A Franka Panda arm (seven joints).
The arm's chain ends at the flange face. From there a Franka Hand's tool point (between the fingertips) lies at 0.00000 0.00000 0.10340 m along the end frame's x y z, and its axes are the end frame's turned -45 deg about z.
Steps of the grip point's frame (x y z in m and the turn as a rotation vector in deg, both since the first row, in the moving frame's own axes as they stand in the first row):
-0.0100 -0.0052 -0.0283 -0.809 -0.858 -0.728
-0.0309 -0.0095 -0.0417 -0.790 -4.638 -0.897
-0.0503 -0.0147 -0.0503 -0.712 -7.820 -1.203
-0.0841 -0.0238 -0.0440 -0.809 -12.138 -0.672
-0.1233 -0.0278 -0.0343 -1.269 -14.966 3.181
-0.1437 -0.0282 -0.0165 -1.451 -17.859 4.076
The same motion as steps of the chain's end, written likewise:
-0.0107 0.0013 -0.0283 -1.179 -0.035 -0.728
-0.0237 0.0082 -0.0414 -3.838 -2.721 -0.897
-0.0370 0.0142 -0.0493 -6.033 -5.026 -1.203
-0.0620 0.0262 -0.0417 -9.155 -8.011 -0.672
-0.0890 0.0475 -0.0308 -11.480 -9.685 3.181
-0.1001 0.0582 -0.0115 -13.654 -11.602 4.076

